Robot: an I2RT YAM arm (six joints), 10 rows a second.
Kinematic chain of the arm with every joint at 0, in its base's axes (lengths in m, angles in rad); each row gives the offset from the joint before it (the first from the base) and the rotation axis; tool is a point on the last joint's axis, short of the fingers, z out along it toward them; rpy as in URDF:
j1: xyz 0 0 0.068 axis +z
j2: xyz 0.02 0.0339 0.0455 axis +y
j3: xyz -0.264 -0.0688 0 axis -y
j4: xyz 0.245 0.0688 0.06 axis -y
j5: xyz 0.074 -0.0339 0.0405 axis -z
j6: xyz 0.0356 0 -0.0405 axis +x
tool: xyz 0 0 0 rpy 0 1.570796 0
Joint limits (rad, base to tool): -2.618..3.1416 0..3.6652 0..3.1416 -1.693..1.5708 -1.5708..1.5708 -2.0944..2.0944
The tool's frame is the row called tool.
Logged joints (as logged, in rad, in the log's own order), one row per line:
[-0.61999 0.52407 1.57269 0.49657 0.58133 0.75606]
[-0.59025 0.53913 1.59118 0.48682 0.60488 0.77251]
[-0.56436 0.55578 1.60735 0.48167 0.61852 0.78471]
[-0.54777 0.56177 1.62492 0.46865 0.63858 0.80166]
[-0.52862 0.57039 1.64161 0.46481 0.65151 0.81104]
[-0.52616 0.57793 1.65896 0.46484 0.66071 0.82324]
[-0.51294 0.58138 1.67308 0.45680 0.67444 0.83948]
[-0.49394 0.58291 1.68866 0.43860 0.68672 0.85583]
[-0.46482 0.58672 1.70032 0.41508 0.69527 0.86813]
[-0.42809 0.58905 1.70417 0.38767 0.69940 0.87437]
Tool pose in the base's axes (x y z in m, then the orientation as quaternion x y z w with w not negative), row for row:
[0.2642 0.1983 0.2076 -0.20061 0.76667 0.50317 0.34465]
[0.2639 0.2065 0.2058 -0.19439 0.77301 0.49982 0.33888]
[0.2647 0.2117 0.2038 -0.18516 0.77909 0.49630 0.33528]
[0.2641 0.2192 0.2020 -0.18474 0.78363 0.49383 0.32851]
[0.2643 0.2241 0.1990 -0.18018 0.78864 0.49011 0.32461]
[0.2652 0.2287 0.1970 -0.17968 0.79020 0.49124 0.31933]
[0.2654 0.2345 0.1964 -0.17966 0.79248 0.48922 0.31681]
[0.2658 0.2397 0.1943 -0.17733 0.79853 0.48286 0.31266]
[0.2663 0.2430 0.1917 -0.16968 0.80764 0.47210 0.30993]
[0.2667 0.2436 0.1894 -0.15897 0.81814 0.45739 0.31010]
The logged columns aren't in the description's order. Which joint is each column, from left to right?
Columns, left to right: j5, j6, j2, j4, j1, j3.
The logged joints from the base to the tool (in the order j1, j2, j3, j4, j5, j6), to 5 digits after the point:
[0.58133 1.57269 0.75606 0.49657 -0.61999 0.52407]
[0.60488 1.59118 0.77251 0.48682 -0.59025 0.53913]
[0.61852 1.60735 0.78471 0.48167 -0.56436 0.55578]
[0.63858 1.62492 0.80166 0.46865 -0.54777 0.56177]
[0.65151 1.64161 0.81104 0.46481 -0.52862 0.57039]
[0.66071 1.65896 0.82324 0.46484 -0.52616 0.57793]
[0.67444 1.67308 0.83948 0.45680 -0.51294 0.58138]
[0.68672 1.68866 0.85583 0.43860 -0.49394 0.58291]
[0.69527 1.70032 0.86813 0.41508 -0.46482 0.58672]
[0.69940 1.70417 0.87437 0.38767 -0.42809 0.58905]

